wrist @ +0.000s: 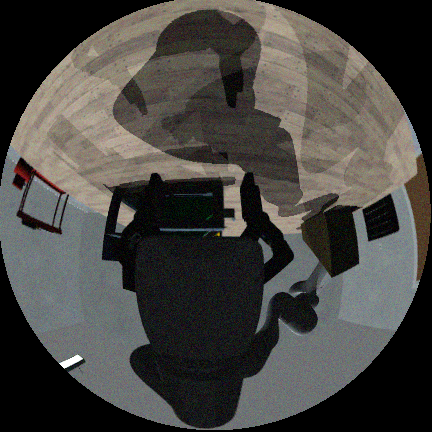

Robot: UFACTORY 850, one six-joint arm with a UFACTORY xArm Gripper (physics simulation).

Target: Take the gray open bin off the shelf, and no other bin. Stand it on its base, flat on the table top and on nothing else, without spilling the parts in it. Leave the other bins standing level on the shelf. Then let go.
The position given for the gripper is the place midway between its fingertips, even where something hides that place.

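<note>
The gripper [201,178] is visible in the scene, and so is a green bin [199,207].
</note>
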